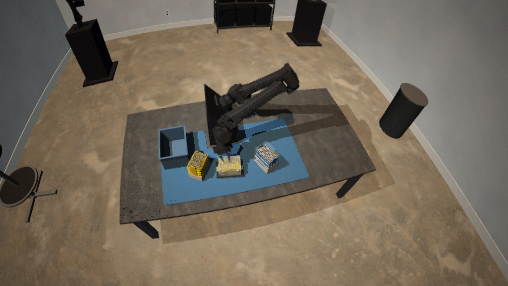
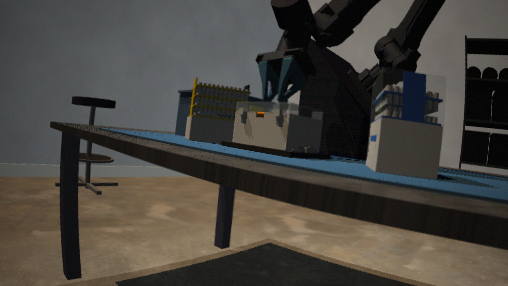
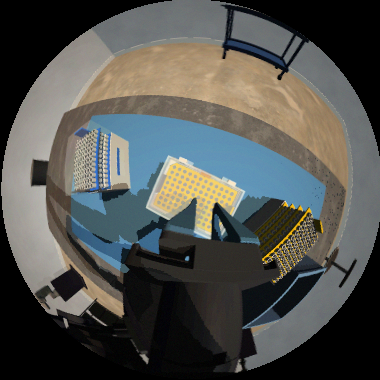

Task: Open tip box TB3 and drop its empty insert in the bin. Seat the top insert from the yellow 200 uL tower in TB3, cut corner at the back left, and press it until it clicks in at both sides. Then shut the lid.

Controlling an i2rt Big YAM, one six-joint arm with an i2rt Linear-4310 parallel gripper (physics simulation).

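Tip box TB3 (image 1: 230,166) (image 2: 276,127) (image 3: 195,187) stands in the middle of the blue mat (image 1: 198,188) with a yellow insert of holes seated in it. A clear lid seems to lie flat over the insert. My gripper (image 1: 227,156) (image 2: 280,97) (image 3: 204,202) points down over the back part of the box, fingertips just above its top, fingers close together with nothing between them. The yellow 200 uL tower (image 1: 198,164) (image 2: 216,102) (image 3: 287,234) stands just left of TB3. The blue bin (image 1: 174,158) (image 2: 182,110) stands behind the tower.
A blue-trimmed tip tower (image 1: 267,156) (image 2: 405,142) (image 3: 97,159) stands right of TB3. A dark upright panel (image 1: 211,113) (image 2: 330,106) rises behind the box beside the arm. The table (image 1: 330,142) stretches on to the right. A stool, pedestals and a shelf stand on the floor around it.
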